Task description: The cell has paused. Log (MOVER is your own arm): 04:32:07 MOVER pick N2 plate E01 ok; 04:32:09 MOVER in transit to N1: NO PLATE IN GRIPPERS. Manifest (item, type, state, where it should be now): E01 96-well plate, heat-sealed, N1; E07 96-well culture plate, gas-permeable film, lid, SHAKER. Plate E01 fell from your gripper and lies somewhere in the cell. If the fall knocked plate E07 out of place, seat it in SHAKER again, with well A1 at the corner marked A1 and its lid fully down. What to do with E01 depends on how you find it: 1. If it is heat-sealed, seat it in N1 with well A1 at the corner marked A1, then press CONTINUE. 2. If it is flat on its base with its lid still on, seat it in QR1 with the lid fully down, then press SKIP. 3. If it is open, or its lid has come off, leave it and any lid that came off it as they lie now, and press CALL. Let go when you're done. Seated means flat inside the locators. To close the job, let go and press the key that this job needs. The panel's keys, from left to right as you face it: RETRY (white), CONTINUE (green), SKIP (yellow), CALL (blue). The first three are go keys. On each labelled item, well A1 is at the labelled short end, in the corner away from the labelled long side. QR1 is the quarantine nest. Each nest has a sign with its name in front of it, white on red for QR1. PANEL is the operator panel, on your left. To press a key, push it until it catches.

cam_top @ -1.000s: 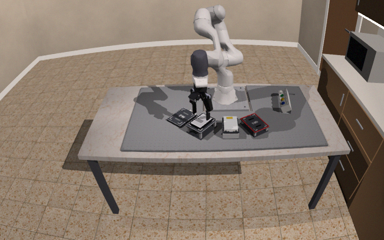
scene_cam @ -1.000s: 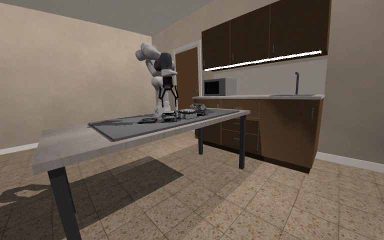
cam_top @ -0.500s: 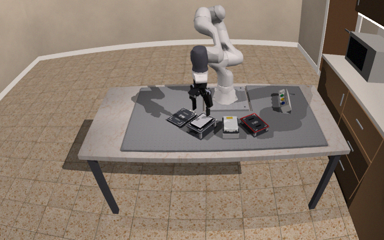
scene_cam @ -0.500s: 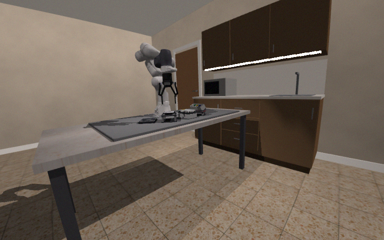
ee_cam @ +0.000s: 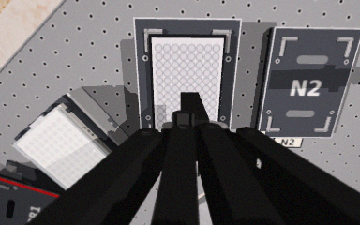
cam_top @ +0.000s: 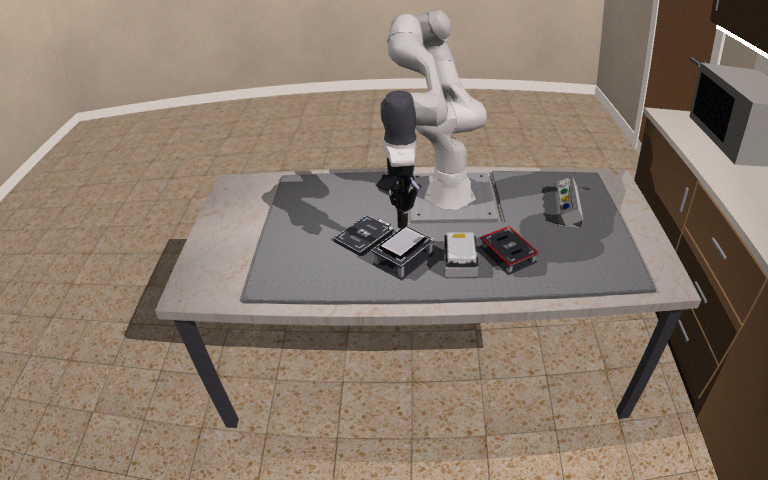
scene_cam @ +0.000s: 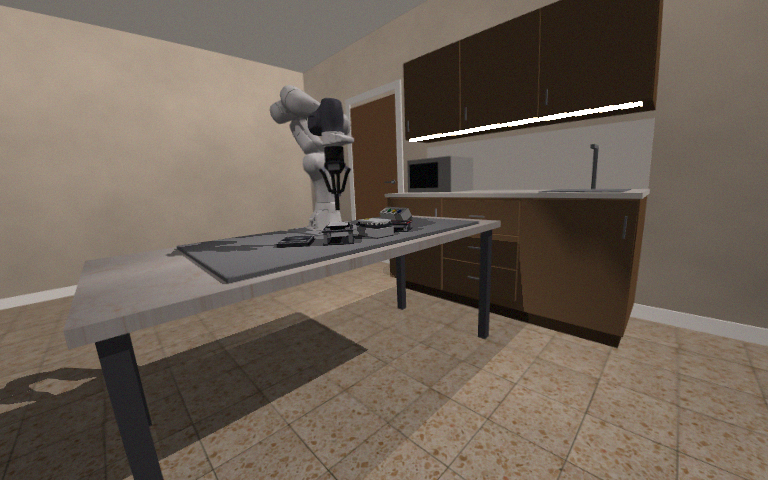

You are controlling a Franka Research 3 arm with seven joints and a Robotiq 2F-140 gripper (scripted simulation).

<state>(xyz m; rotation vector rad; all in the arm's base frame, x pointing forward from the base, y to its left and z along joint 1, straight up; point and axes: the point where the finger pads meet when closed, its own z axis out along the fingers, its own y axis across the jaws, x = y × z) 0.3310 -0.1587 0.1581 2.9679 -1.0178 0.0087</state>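
My hand is 31 cm past the green continue key, 59 cm to the right of it and 10 cm above it. The rest, counted from my hand: blue CALL key: 21 cm behind, 57 cm to the left, 10 cm below; A1 mark: 3 cm behind, 9 cm to the left, 10 cm below; plate E01: 10 cm below.
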